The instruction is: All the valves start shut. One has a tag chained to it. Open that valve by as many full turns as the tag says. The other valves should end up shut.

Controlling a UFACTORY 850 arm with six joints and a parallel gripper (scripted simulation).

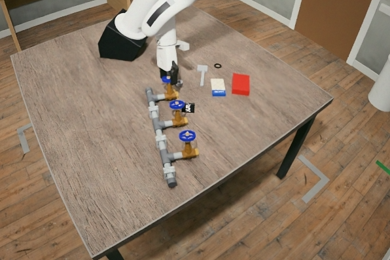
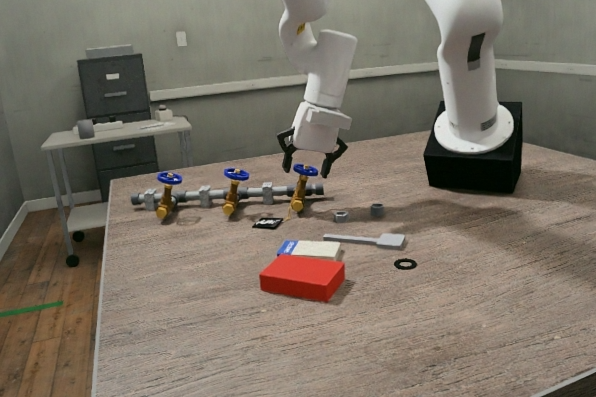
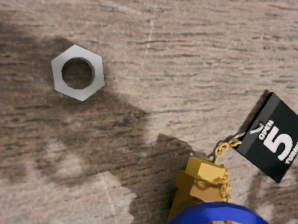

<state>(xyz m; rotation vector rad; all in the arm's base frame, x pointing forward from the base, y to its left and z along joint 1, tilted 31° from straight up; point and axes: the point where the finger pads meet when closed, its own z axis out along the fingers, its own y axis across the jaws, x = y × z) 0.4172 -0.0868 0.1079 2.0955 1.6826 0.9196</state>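
Now: the grey hex nut 50 mm behind my hand, 90 mm to the left of it and 90 mm below it. Round my hand: grey cap (130 mm behind, 90 mm to the left, 100 mm below); then grey t-shaped tool (50 mm behind, 230 mm to the left, 100 mm below); then black tag (100 mm ahead, 40 mm to the left, 100 mm below).
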